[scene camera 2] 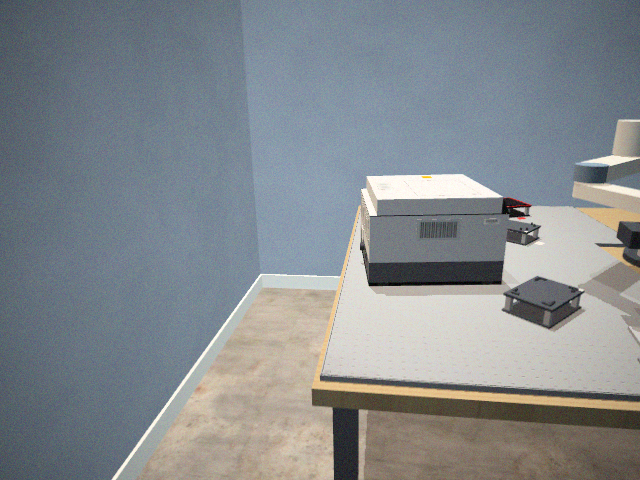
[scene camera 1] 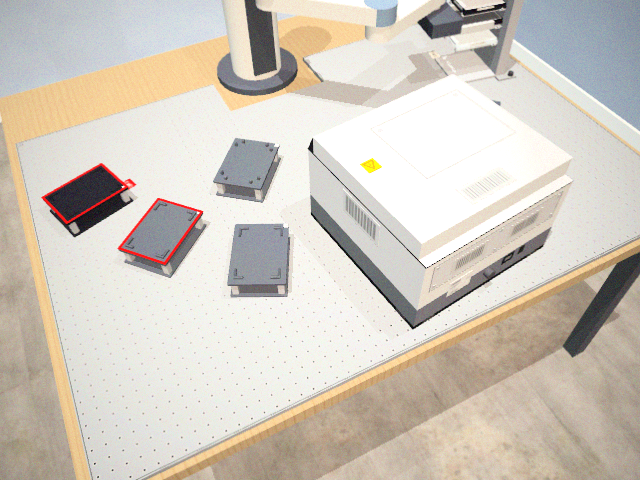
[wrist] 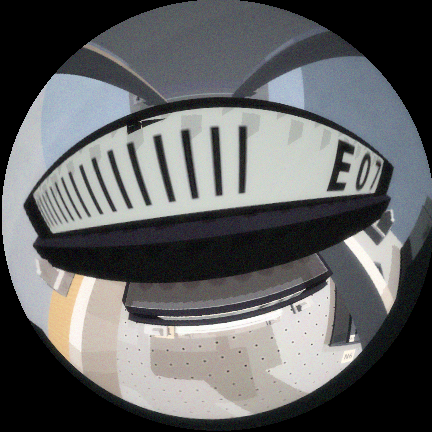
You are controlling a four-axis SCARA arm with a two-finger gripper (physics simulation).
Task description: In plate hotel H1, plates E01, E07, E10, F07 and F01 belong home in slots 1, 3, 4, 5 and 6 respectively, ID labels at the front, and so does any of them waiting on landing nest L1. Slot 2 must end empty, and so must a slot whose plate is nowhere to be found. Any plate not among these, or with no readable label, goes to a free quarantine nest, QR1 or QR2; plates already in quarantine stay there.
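Pixels of known places: gripper, fingertip midpoint: [scene camera 1: 483,14] [wrist: 210,191]; arm's base, origin of the base link: [scene camera 1: 257,71].
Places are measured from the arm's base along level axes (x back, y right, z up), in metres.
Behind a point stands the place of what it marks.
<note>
Plate E07 [wrist: 280,160] fills the upper wrist view, its bar code and ID facing the camera. My gripper [wrist: 220,247] is shut on it; the fingers are mostly hidden. Below it lies another plate [wrist: 230,289], its label unreadable. The plate hotel [scene camera 1: 507,41] {z 0.129, x -0.388, y -0.624 m} [wrist: 100,320] stands at the back right in scene camera 1, with dark and pale plates or shelves stacked in it; slot numbers do not show. Two red-edged nests, one with a black top [scene camera 1: 87,193] {z 0.062, x -0.359, y 0.581 m} and one with a grey top [scene camera 1: 162,232] {z 0.062, x -0.562, y 0.456 m}, stand at the left; their names are unreadable. L1 cannot be identified.
A large white instrument [scene camera 1: 439,155] {z 0.267, x -0.815, y -0.072 m} [scene camera 2: 434,237] {z 0.157, x -0.781, y -0.275 m} stands near the hotel. Two grey nests [scene camera 1: 248,162] {z 0.063, x -0.440, y 0.201 m} [scene camera 1: 258,253] {z 0.063, x -0.716, y 0.290 m} stand left of it in scene camera 1. Another grey nest [scene camera 2: 540,292] {z 0.063, x -0.535, y -0.408 m} stands on its far side. A tag reading N6 [wrist: 348,356] lies beside a dark nest in the wrist view.
</note>
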